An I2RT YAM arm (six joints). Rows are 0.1 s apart.
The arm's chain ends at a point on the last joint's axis. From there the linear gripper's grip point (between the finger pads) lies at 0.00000 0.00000 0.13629 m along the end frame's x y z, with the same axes.
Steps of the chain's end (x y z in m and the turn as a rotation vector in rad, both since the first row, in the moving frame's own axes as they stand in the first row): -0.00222, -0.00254, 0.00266, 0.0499, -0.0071, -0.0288; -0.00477, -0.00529, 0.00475, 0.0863, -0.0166, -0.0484; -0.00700, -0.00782, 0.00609, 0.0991, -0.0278, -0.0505; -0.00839, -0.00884, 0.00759, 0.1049, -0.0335, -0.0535; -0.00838, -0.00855, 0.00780, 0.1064, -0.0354, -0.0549; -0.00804, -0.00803, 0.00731, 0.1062, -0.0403, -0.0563; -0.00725, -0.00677, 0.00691, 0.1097, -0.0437, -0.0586; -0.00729, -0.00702, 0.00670, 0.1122, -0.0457, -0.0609; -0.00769, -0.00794, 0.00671, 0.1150, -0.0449, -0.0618; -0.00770, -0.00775, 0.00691, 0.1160, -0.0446, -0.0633
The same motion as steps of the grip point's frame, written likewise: -0.00329, -0.00932, 0.00249, 0.0499, -0.0071, -0.0288; -0.00731, -0.01698, 0.00422, 0.0863, -0.0166, -0.0484; -0.01112, -0.02120, 0.00537, 0.0991, -0.0278, -0.0505; -0.01333, -0.02298, 0.00676, 0.1049, -0.0335, -0.0535; -0.01359, -0.02288, 0.00694, 0.1064, -0.0354, -0.0549; -0.01392, -0.02231, 0.00643, 0.1062, -0.0403, -0.0563; -0.01363, -0.02150, 0.00596, 0.1097, -0.0437, -0.0586; -0.01396, -0.02208, 0.00570, 0.1122, -0.0457, -0.0609; -0.01427, -0.02337, 0.00567, 0.1150, -0.0449, -0.0618; -0.01426, -0.02332, 0.00586, 0.1160, -0.0446, -0.0633
